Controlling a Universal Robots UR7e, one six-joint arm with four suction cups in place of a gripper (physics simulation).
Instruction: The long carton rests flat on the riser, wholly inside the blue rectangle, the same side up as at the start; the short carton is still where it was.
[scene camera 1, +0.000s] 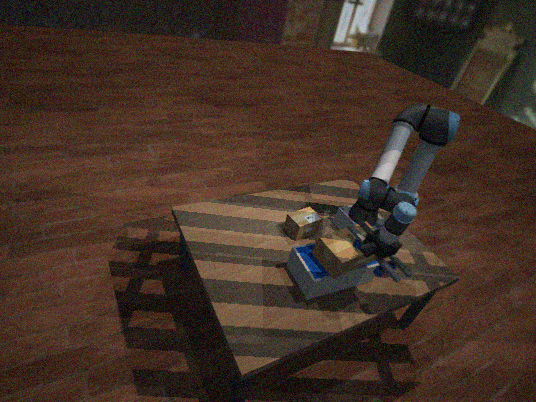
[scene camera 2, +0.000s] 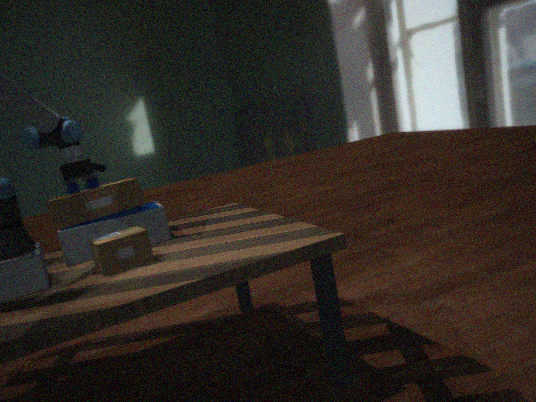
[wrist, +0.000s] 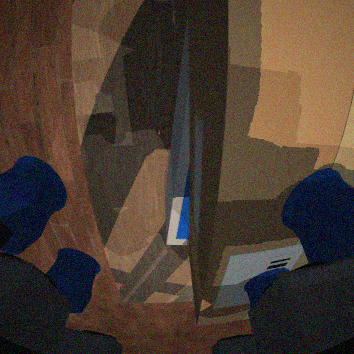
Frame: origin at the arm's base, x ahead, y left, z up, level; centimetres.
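Where they show: end effector, tool point: (scene camera 1: 371, 257) (wrist: 166, 238); arm's base, origin of the base link: (scene camera 1: 362, 216) (scene camera 2: 8, 254).
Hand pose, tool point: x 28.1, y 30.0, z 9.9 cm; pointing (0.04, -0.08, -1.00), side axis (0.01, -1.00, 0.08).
Observation:
Each offset is from my tool point to the centre of the thing. Level surfaces: height alone.
The long carton @(dx +2.0, dy -9.7, dz -3.0 cm) (scene camera 1: 337, 252) (scene camera 2: 100, 200) (wrist: 291, 98) is a brown box with a white label. It lies a little tilted over the right part of the grey riser @(dx +5.8, dy -12.0, dz -14.7 cm) (scene camera 1: 322, 285) (scene camera 2: 119, 229). The blue rectangle @(dx +5.8, dy -12.0, dz -8.7 cm) (scene camera 1: 308, 257) (wrist: 183, 218) shows bare to the carton's left. My suction gripper (scene camera 1: 375, 249) (scene camera 2: 80, 171) is on the carton's top at its arm-side end; the right cups (wrist: 321, 211) sit on the carton and the left cups (wrist: 28, 200) hang beside it. I cannot tell whether the carton touches the riser. The short carton @(dx +2.3, dy -41.5, dz -15.7 cm) (scene camera 1: 303, 223) (scene camera 2: 123, 249) stands on the table behind the riser.
The striped wooden table @(dz -20.7 cm) (scene camera 1: 246, 279) (scene camera 2: 246, 247) carries the riser and both cartons. The arm's base is at the table's right side. The table's right edge is close behind the riser. A wooden floor lies all around.

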